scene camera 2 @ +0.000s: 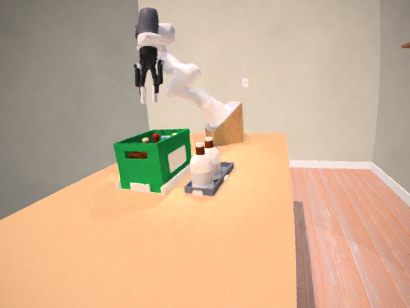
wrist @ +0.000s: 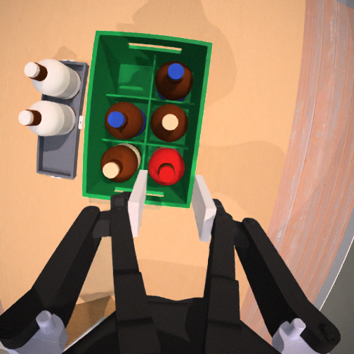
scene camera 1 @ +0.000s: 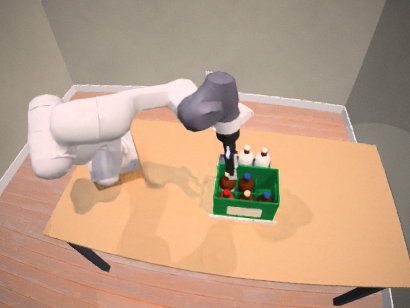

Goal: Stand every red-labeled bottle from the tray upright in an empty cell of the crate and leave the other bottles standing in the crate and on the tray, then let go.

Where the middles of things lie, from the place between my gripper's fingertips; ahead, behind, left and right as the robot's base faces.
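Labels:
Red-labeled bottle [wrist: 166, 166], 2 cm behind my hand, 22 cm below it.

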